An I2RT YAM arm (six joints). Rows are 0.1 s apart.
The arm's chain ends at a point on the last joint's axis. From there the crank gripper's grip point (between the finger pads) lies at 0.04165 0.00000 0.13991 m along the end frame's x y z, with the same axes.
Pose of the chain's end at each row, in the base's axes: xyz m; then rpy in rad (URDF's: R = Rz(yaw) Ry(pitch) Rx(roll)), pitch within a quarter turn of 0, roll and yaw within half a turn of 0:
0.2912 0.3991 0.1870 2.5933 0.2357 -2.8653
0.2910 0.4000 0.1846 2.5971 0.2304 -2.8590
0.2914 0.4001 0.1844 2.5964 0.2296 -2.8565
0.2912 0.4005 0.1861 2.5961 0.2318 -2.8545
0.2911 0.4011 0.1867 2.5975 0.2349 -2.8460
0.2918 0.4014 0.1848 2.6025 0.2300 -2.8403
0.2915 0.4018 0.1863 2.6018 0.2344 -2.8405
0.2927 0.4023 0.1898 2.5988 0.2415 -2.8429
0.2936 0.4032 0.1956 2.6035 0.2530 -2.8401
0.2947 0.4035 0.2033 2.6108 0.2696 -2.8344
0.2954 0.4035 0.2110 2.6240 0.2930 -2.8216
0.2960 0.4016 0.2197 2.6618 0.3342 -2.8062
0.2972 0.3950 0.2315 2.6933 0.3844 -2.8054
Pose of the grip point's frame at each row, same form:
0.2592 0.4658 0.0612 2.5933 0.2357 -2.8653
0.2581 0.4659 0.0586 2.5971 0.2304 -2.8590
0.2582 0.4660 0.0584 2.5964 0.2296 -2.8565
0.2581 0.4664 0.0601 2.5961 0.2318 -2.8545
0.2579 0.4667 0.0606 2.5975 0.2349 -2.8460
0.2579 0.4661 0.0584 2.6025 0.2300 -2.8403
0.2581 0.4667 0.0599 2.6018 0.2344 -2.8405
0.2602 0.4679 0.0635 2.5988 0.2415 -2.8429
0.2625 0.4686 0.0689 2.6035 0.2530 -2.8401
0.2657 0.4686 0.0759 2.6108 0.2696 -2.8344
0.2691 0.4677 0.0826 2.6240 0.2930 -2.8216
0.2760 0.4630 0.0888 2.6618 0.3342 -2.8062
0.2854 0.4551 0.0990 2.6933 0.3844 -2.8054

